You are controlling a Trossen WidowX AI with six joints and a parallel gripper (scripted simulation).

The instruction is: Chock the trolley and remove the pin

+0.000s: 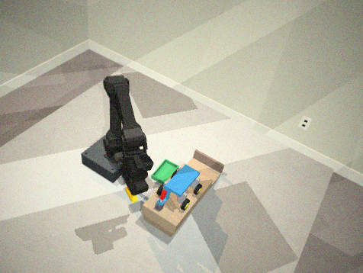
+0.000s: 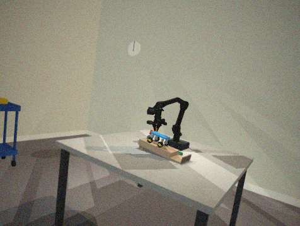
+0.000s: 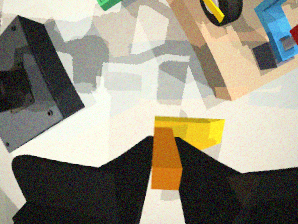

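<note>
Now: the blue-topped trolley 15 cm to the left of my gripper tip, 13 cm ahead of it and 2 cm below it. From my gripper tip the other things lie so: red-headed stop pin 12 cm ahead, 4 cm to the left; ramp 16 cm to the left, 13 cm ahead, 9 cm below; yellow chock 2 cm ahead, 1 cm to the right, 1 cm below.
</note>
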